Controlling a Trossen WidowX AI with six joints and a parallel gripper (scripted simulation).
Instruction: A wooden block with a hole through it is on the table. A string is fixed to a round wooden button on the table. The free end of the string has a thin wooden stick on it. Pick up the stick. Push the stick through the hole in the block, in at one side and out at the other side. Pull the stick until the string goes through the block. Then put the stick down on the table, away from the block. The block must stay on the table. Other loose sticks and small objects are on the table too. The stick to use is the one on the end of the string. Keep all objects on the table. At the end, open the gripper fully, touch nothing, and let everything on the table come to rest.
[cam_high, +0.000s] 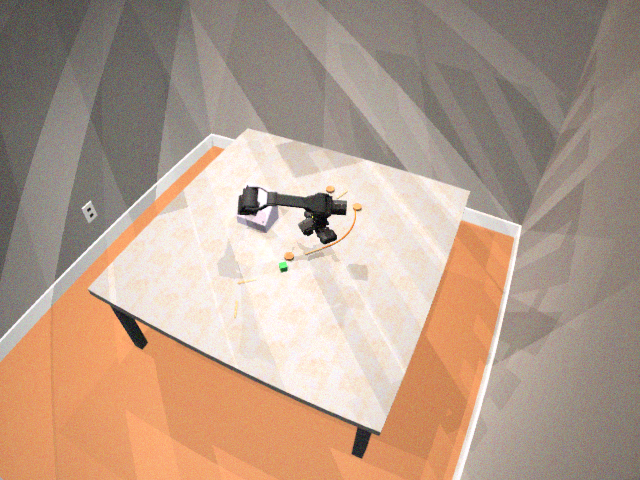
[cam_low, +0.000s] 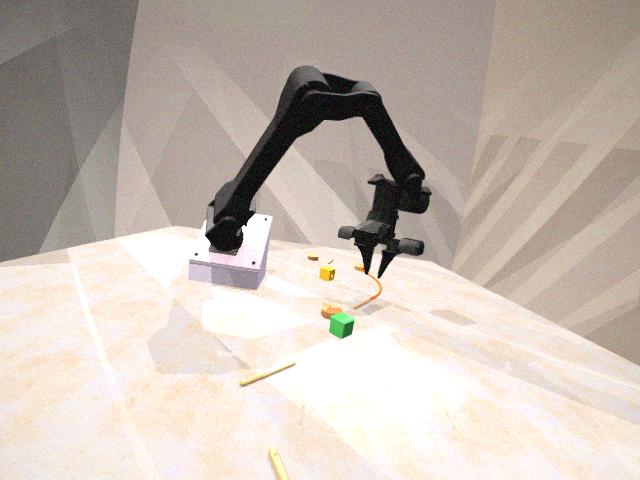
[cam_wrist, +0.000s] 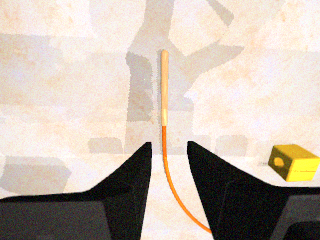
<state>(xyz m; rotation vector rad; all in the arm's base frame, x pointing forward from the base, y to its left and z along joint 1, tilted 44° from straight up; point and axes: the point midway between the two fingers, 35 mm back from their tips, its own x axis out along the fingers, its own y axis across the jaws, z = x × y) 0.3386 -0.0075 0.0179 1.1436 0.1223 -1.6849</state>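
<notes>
Now: gripper tip 60 mm above the thin wooden stick, 10 mm to the left of it and 10 mm past it. The rest, counted from my gripper tip: yellow wooden block 140 mm to the left, 90 mm behind, 40 mm below; then green cube 160 mm to the right, 80 mm behind, 50 mm below.
</notes>
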